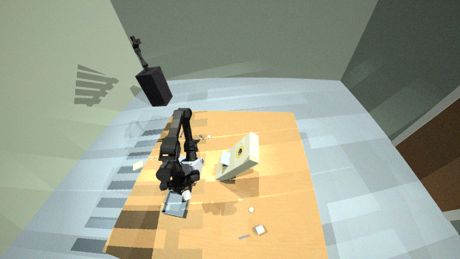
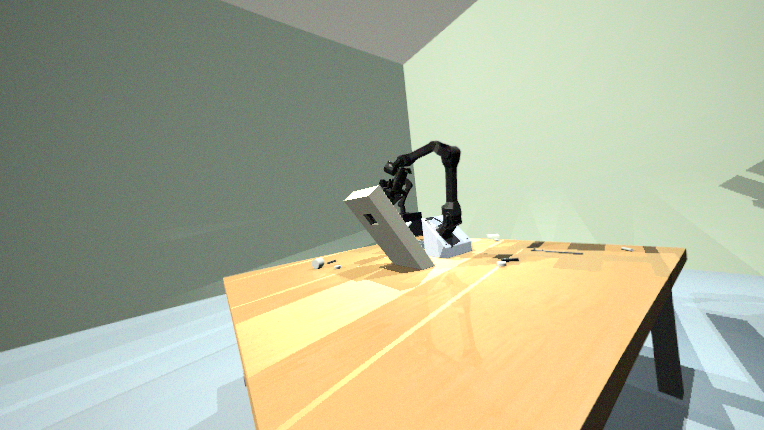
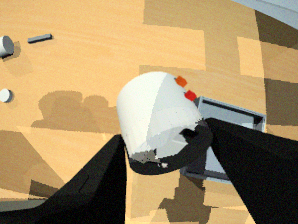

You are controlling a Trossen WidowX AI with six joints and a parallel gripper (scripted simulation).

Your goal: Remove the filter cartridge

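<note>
The grey square tray lies 240 mm below my gripper tip, 160 mm behind it and 10 mm to the right of it. Also, from my gripper tip: cream service panel (250 mm to the left, 220 mm ahead, 90 mm below); then white round cartridge (right at my gripper tip).
</note>
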